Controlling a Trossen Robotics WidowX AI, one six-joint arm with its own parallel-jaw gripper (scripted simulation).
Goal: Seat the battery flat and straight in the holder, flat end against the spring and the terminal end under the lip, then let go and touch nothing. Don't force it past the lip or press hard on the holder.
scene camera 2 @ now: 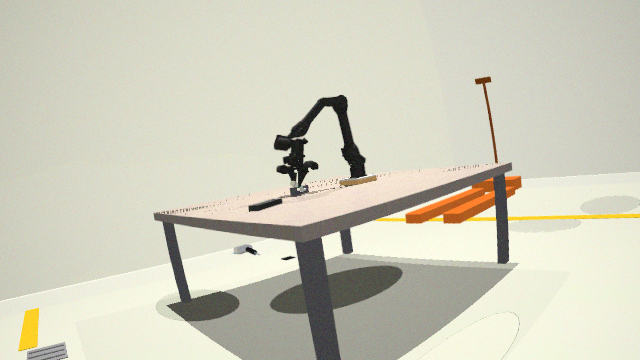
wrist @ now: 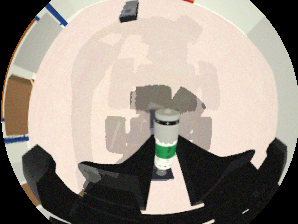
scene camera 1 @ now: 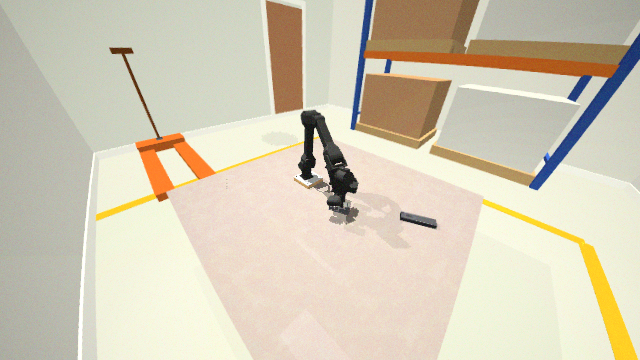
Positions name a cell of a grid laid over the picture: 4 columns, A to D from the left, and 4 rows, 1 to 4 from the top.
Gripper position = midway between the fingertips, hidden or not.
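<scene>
A battery (wrist: C3) is held by the gripper (scene camera 2: B3). The wrist camera also shows the gripper (wrist: C3).
</scene>
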